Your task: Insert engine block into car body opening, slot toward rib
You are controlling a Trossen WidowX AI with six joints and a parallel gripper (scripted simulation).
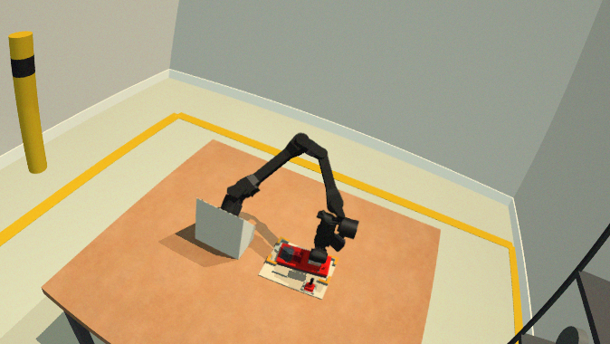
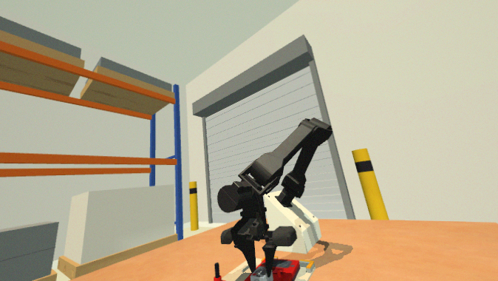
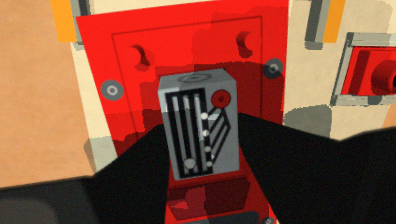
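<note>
My gripper tip is 1 cm above the grey engine block. From my gripper tip the other things lie so: cream fixture plate 4 cm to the right, 3 cm below, 3 cm behind.
</note>
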